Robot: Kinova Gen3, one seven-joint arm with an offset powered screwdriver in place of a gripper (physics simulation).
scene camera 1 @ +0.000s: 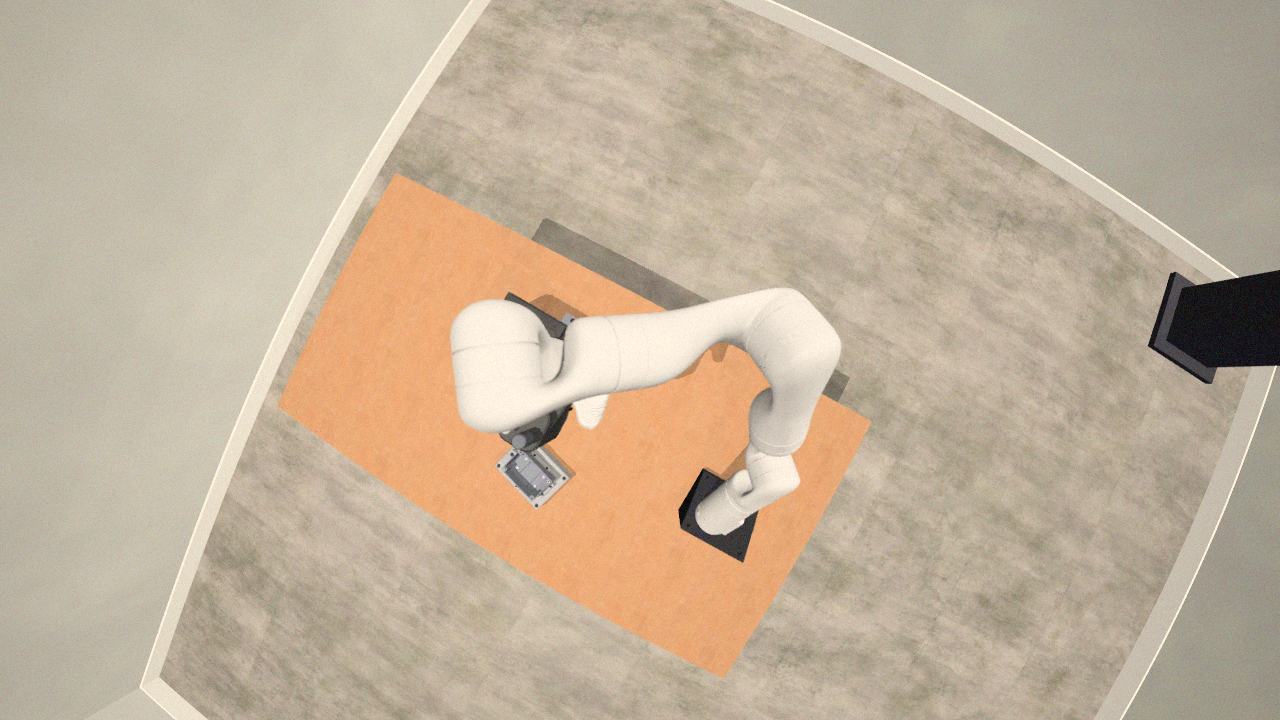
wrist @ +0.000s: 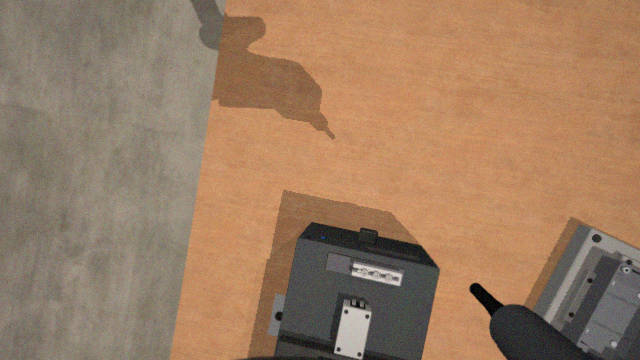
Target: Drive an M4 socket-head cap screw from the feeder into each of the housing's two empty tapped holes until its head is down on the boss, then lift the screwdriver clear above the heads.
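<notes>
The dark screw feeder (scene camera 1: 523, 303) (wrist: 395, 310) stands on the table, mostly hidden under the arm in the scene view. Its pale track (wrist: 376, 274) shows several small round shapes in the wrist view. The grey housing (scene camera 1: 534, 475) (wrist: 612, 305) lies beside the feeder, cut off at the right edge of the wrist view. Small dark holes show in it; which are the tapped ones I cannot tell. My screwdriver (scene camera 1: 547, 428) (wrist: 475, 288) has its black tip raised between feeder and housing in the wrist view. No screw shows on the tip, but its very end is too small to judge.
The orange table (scene camera 1: 626, 537) (wrist: 450, 125) ends at the grey floor (wrist: 100, 175). The arm's black base block (scene camera 1: 747, 541) stands on it to the right of the housing in the scene view. The white arm (scene camera 1: 662, 349) spans above the table. A black post (scene camera 1: 1235, 317) stands at far right.
</notes>
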